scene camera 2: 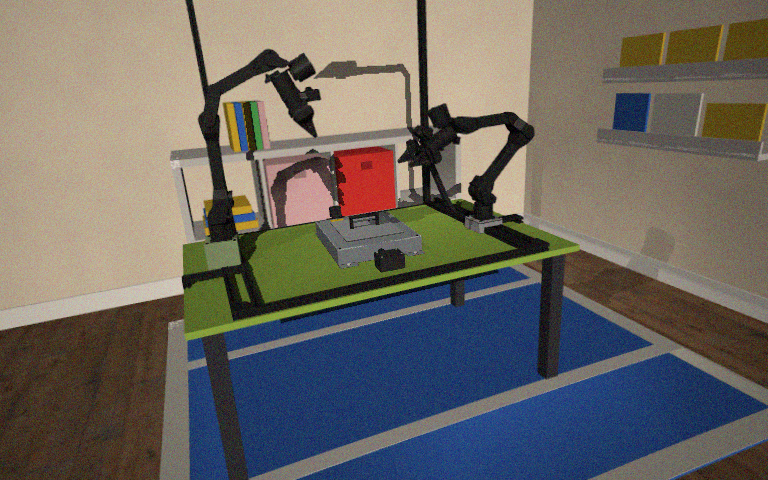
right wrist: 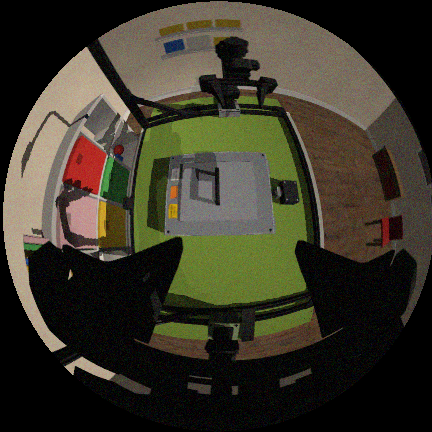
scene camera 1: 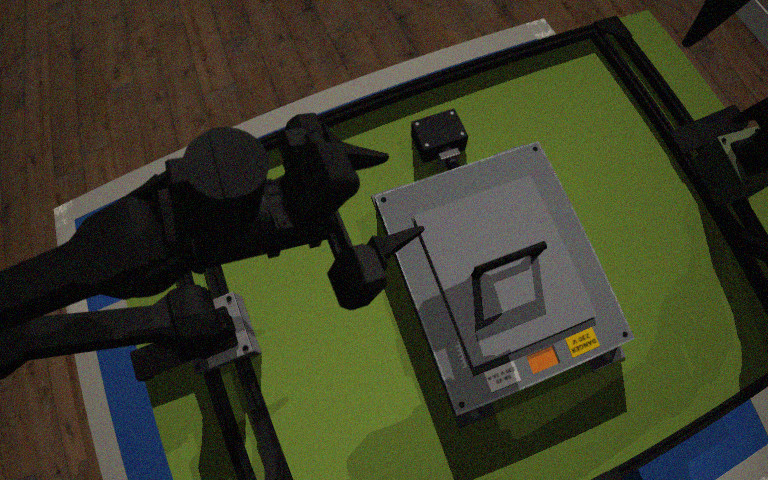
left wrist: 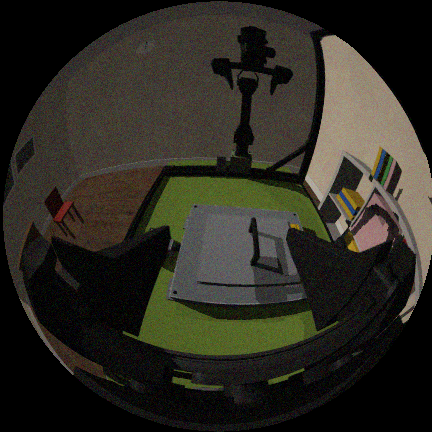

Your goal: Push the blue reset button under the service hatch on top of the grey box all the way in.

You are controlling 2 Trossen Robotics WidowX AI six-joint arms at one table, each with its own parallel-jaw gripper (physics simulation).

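The grey box (scene camera 1: 487, 170) (scene camera 2: 368, 250) (left wrist: 230, 296) (right wrist: 220, 229) stands on the green table. Its hatch (scene camera 1: 481, 226) (left wrist: 225, 245) (right wrist: 245, 190) lies flat and closed on top, with a black handle (scene camera 1: 509, 258) (left wrist: 255, 240) (right wrist: 217, 185) standing up from it. The blue button does not show; the closed hatch covers the area beneath. My left gripper (scene camera 1: 404, 192) (scene camera 2: 400, 157) (left wrist: 230, 233) is open and empty, raised above the table beside the box's hinge-line side in scene camera 1. My right gripper (scene camera 2: 314, 134) (right wrist: 241, 245) is open and empty, high above the table.
A small black box (scene camera 1: 438, 133) (scene camera 2: 389, 259) (right wrist: 289, 192) stands close beside the grey box. Orange (scene camera 1: 543, 360) and yellow (scene camera 1: 582, 341) labels lie along the box's edge. Black frame rails (scene camera 2: 362, 291) run along the table's edges, and an upright post (scene camera 2: 423, 67) stands behind.
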